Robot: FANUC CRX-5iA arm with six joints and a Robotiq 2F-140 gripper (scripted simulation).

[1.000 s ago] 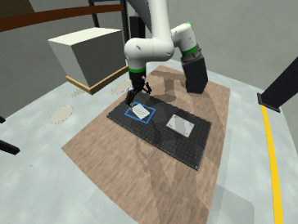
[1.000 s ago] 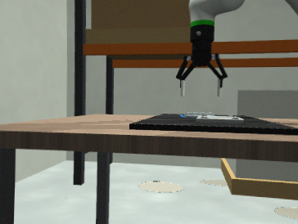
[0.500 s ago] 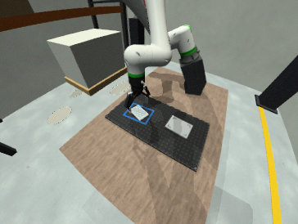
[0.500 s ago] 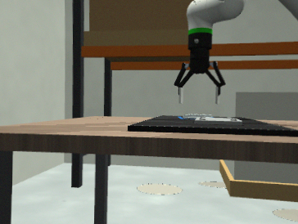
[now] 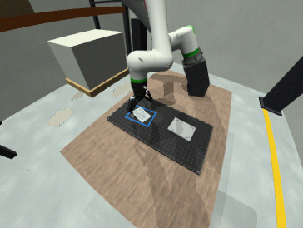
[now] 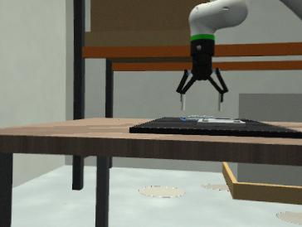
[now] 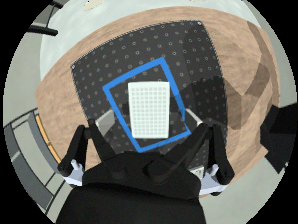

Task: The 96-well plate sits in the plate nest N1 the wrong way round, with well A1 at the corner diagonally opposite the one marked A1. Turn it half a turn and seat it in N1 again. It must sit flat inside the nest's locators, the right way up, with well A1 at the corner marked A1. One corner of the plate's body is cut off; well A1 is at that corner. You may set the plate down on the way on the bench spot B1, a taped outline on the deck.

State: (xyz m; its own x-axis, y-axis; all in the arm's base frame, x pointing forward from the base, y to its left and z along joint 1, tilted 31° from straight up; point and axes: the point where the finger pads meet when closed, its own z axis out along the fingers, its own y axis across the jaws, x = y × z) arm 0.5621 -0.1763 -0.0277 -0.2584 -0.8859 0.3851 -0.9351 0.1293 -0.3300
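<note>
Right now my hand is 4 cm above the white 96-well plate. Also, from my hand: grey plate nest N1 (31 cm to the left, 5 cm behind, 4 cm below).
</note>
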